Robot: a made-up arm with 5 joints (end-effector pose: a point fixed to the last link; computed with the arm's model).
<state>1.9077 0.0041 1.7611 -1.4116 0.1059</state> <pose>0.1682 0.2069 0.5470 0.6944 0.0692 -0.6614 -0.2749</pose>
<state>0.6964 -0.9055 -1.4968 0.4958 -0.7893</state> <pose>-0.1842 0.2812 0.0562 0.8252 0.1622 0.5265 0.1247</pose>
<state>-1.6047 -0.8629 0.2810 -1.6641 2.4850</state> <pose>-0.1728 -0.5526 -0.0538 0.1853 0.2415 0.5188 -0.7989</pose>
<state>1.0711 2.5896 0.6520 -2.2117 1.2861</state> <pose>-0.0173 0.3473 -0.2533 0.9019 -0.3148 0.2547 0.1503</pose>
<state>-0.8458 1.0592 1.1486 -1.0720 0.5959</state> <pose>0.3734 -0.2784 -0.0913 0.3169 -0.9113 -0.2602 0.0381</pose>
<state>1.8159 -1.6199 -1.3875 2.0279 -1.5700</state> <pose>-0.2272 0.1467 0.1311 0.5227 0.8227 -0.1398 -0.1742</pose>
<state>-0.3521 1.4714 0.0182 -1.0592 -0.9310</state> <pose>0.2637 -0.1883 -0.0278 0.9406 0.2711 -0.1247 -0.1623</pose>
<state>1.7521 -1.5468 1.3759 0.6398 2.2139</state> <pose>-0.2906 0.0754 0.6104 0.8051 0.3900 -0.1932 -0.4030</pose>
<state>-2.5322 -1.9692 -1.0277 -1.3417 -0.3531</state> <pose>-0.3180 0.0324 0.3879 0.1686 0.0049 -0.9204 0.3528</pose>
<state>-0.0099 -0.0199 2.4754 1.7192 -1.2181</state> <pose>0.1264 0.1402 0.0129 0.2325 -0.7169 0.6398 -0.1506</pose>
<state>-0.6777 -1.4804 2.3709 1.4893 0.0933</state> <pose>-0.2036 0.0020 0.1383 0.6955 0.7142 -0.0767 0.0213</pose>
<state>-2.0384 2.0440 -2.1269 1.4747 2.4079</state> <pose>0.2291 -0.1230 0.1090 0.2503 -0.0766 0.9123 -0.3150</pose>
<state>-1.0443 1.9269 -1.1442 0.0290 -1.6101</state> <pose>0.1129 -0.3038 0.0990 0.3282 0.5537 -0.6006 -0.4743</pose>
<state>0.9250 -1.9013 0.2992 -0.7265 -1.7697</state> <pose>-0.3041 0.3061 0.0838 0.0249 -0.2633 -0.2789 -0.9232</pose>
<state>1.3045 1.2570 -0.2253 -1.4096 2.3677</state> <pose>0.2368 0.5266 0.1517 0.9094 -0.4081 -0.0800 0.0057</pose>
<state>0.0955 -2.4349 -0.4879 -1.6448 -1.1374</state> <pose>-0.2703 -0.1821 -0.1083 0.3042 0.3295 -0.6242 -0.6398</pose>
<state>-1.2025 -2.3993 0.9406 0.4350 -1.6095</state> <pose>-0.2732 -0.2237 0.0827 0.3942 0.5386 0.7200 0.1900</pose>
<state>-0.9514 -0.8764 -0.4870 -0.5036 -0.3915</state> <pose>-0.2443 -0.0631 -0.1689 0.7070 -0.2498 0.5698 0.3363</pose>
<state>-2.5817 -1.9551 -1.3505 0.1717 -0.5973</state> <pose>-0.3065 -0.0786 0.4513 0.1893 0.7092 -0.6016 0.3150</pose>
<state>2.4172 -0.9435 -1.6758 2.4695 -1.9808</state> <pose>-0.2785 -0.0009 0.2724 0.3116 0.8240 0.0019 -0.4732</pose>
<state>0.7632 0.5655 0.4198 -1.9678 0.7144</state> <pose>0.0474 0.4182 -0.0215 0.7520 -0.1805 -0.4710 0.4244</pose>
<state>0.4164 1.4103 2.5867 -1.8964 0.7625</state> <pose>0.2437 -0.2481 -0.1147 0.0968 -0.9899 0.0293 0.0989</pose>
